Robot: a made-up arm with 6 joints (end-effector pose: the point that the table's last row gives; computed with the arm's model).
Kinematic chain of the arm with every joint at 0, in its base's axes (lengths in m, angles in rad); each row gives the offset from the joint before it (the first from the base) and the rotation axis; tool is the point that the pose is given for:
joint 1: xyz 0 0 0.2 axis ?
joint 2: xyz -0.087 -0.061 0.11 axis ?
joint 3: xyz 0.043 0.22 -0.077 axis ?
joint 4: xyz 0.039 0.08 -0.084 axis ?
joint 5: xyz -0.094 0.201 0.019 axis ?
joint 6: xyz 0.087 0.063 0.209 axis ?
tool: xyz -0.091 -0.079 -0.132
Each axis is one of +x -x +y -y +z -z.
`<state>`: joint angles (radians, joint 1 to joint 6).
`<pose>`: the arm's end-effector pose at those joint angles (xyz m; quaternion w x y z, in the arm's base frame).
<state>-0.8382 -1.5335 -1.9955 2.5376 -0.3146 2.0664</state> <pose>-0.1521 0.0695 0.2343 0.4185 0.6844 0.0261 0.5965</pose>
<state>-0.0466 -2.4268 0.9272 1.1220 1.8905 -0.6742</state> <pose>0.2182 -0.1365 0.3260 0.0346 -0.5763 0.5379 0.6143</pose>
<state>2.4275 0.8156 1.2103 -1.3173 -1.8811 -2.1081</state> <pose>0.4008 0.5927 -0.0370 0.4560 -0.0025 -0.2070 -0.8656</pose>
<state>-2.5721 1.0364 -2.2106 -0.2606 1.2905 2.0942</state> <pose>0.2127 0.2309 0.3902 0.3728 0.6203 0.3970 0.5645</pose>
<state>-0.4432 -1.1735 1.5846 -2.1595 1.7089 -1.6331</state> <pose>0.4533 -0.3625 -0.0440 0.1256 -0.1915 -0.7471 -0.6241</pose>
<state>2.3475 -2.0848 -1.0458 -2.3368 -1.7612 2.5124</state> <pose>-0.1006 0.2886 0.5763 0.1350 0.4899 -0.7826 0.3597</pose>
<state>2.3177 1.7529 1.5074 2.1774 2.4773 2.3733</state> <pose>0.2908 0.1330 0.2318 0.1410 -0.0507 -0.8810 0.4488</pose>
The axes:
joint 1: -y
joint 2: +z
joint 3: -y
joint 4: +x
joint 5: -z
joint 6: -y

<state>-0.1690 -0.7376 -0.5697 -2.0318 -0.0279 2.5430</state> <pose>0.1536 0.2943 -0.2192 0.6184 -0.1023 -0.3511 0.6956</pose>
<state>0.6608 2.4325 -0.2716 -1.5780 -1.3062 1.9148</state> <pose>0.0146 -0.4753 -0.3841 0.3660 0.1478 -0.2030 -0.8961</pose>
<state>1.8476 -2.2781 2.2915 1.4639 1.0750 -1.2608</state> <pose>0.1711 -0.0675 0.2263 0.3419 0.3667 -0.8499 -0.1624</pose>
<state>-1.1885 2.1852 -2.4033 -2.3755 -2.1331 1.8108</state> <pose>0.4378 -0.2657 0.4766 0.6523 0.3914 -0.5666 -0.3166</pose>
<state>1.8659 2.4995 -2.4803 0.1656 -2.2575 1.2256</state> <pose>0.1131 -0.4396 -0.4265 0.9341 -0.1709 0.2032 0.2385</pose>
